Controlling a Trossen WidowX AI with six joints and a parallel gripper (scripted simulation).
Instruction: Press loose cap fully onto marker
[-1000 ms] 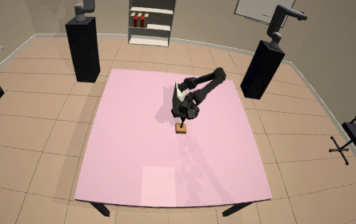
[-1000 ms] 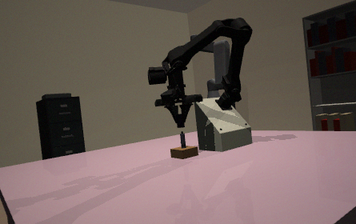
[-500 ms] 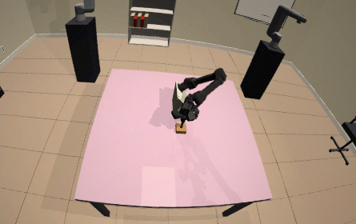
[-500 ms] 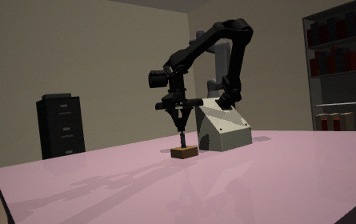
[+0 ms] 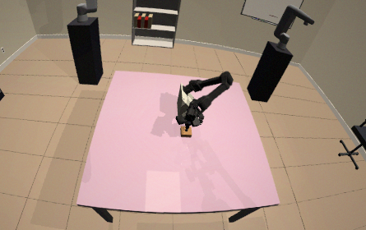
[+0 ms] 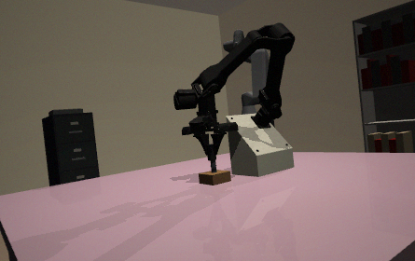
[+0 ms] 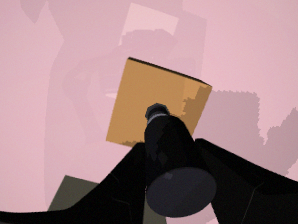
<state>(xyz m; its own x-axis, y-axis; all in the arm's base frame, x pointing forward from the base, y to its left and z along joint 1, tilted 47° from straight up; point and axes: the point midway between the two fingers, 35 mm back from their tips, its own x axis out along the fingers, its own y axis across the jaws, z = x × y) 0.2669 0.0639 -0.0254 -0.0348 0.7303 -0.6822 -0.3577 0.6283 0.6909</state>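
Right now my gripper tip is 7 cm above the tan holder block. Round my gripper tip: black cap: 1 cm above.
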